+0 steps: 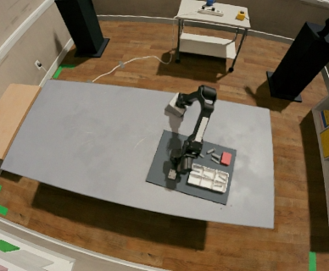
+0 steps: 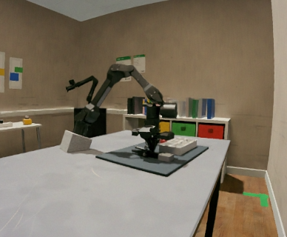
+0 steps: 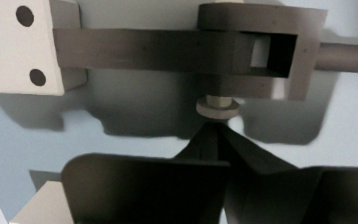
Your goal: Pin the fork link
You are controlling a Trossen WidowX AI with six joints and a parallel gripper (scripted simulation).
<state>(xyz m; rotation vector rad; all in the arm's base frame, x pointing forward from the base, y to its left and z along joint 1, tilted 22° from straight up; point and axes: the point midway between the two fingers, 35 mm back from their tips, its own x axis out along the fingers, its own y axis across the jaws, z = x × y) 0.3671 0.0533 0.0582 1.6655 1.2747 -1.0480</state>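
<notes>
Right now my hand is 40 mm to the left of the eye plate, 30 mm above it and 10 mm short of it. From my hand the other things lie so: mat 60 mm to the left, 40 mm below, 10 mm ahead; then headed pin 40 mm to the right, 30 mm below, 10 mm behind; then fork link 40 mm to the right, 30 mm below, 30 mm behind.
</notes>
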